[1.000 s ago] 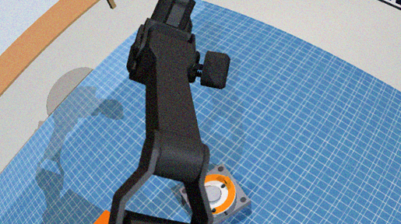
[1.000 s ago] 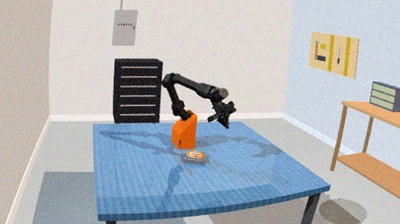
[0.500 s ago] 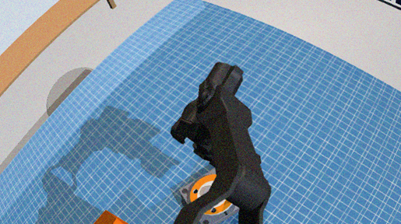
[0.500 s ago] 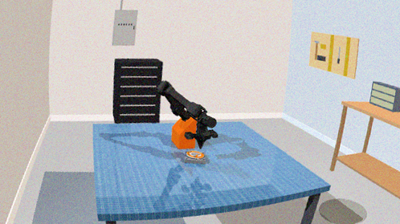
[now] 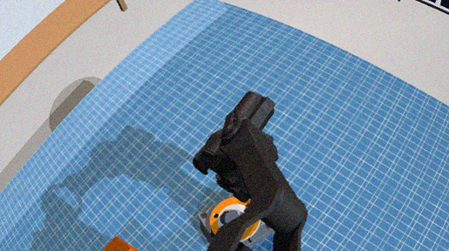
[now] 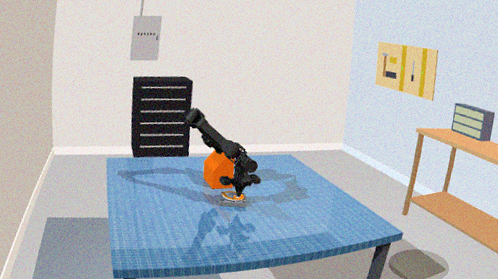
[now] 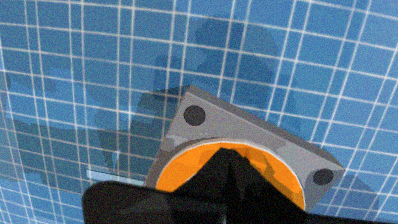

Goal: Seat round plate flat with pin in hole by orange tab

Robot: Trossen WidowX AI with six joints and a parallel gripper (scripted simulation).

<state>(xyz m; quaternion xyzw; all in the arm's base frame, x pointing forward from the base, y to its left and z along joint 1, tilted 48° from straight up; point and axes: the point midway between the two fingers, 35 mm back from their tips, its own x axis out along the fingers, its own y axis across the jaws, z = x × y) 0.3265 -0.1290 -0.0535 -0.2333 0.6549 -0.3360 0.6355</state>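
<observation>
My gripper tip is now 30 mm past the round plate, 10 mm to the left of it and 10 mm above it. From my gripper tip the other things lie so: grey square base (50 mm behind, 20 mm below).
</observation>
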